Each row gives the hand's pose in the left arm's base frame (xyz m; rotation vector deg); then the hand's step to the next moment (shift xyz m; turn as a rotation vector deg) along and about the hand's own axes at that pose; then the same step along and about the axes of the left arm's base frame.
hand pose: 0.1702 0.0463 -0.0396 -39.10 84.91 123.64
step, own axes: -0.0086 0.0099 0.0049 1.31 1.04 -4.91
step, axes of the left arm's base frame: 0.0001 0.0007 0.0140 -0.91 -4.86 -1.56
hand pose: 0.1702 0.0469 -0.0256 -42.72 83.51 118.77
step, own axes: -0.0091 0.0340 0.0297 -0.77 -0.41 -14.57
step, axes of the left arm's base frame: -0.0206 0.0170 0.0375 3.04 -13.76 -3.82
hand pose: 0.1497 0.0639 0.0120 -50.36 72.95 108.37
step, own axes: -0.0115 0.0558 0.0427 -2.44 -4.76 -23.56
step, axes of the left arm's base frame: -0.0467 0.0224 0.0488 8.95 -21.27 -7.15
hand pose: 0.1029 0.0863 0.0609 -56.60 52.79 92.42
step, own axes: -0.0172 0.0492 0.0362 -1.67 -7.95 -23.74
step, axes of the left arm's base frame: -0.0507 0.0162 0.0345 11.94 -20.46 -8.25
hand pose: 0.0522 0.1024 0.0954 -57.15 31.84 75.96
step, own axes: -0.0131 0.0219 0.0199 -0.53 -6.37 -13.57
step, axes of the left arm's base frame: -0.0276 0.0085 0.0146 8.66 -11.37 -4.56
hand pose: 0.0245 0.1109 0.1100 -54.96 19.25 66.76
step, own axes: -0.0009 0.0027 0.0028 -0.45 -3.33 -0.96
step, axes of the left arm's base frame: -0.0034 0.0018 0.0010 3.00 -1.26 1.28
